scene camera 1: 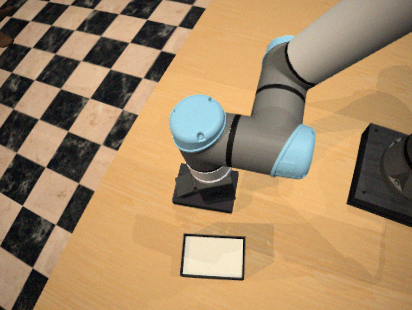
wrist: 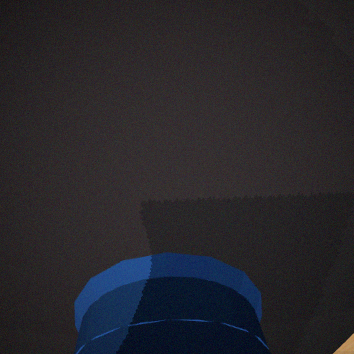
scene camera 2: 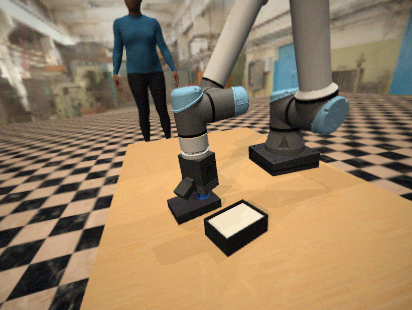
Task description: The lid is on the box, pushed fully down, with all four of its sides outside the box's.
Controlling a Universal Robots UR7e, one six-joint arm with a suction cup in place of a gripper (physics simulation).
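Places are measured from the arm's base along level axes (x ahead, y left, z up), in centimetres.
Pixels of known places: hand at its tool point: point(wrist: 166, 278) point(scene camera 2: 203, 199); arm's base at its link origin: point(scene camera 1: 411, 170) point(scene camera 2: 284, 147).
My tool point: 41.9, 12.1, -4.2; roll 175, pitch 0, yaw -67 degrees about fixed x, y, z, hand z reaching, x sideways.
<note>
For each thing: its top centre in the pictures, then the offset to it from my tool point, as dx, dy, dz. "spot": a spot on its surface instead. Level surfaces: height alone.
- black lid at its top centre: point(wrist: 258, 206) point(scene camera 1: 205, 185) point(scene camera 2: 193, 198) +3.1, +0.1, +1.6
- black box at its top centre: point(scene camera 1: 213, 256) point(scene camera 2: 235, 216) -2.1, +14.6, +2.8
- cream-coloured surface at a spot on its surface: point(scene camera 1: 212, 256) point(scene camera 2: 235, 219) spot: -2.0, +14.6, +2.0
- wooden table at its surface level: dz -2.0
The black lid point(scene camera 1: 191, 201) point(scene camera 2: 186, 211) point(wrist: 175, 125) lies flat on the table, beside the box and apart from it. The black box point(scene camera 1: 212, 277) point(scene camera 2: 242, 237) stands upright and open at the top, with a cream-coloured surface point(scene camera 1: 212, 256) point(scene camera 2: 236, 219) inside its rim. My gripper, a blue suction cup point(scene camera 2: 203, 196) point(wrist: 168, 265), points down and is pressed on the lid's top, shut on it. In scene camera 1 the cup is hidden under the wrist. The box does not show in the wrist view. The lid's underside is hidden.
The wooden table point(scene camera 1: 110, 240) point(scene camera 2: 135, 280) carries the lid, the box and the arm's dark base plate point(scene camera 1: 362, 180) point(scene camera 2: 295, 165). The table's edge runs left of the lid, by the checkered floor. A person point(scene camera 2: 142, 50) stands behind the table.
</note>
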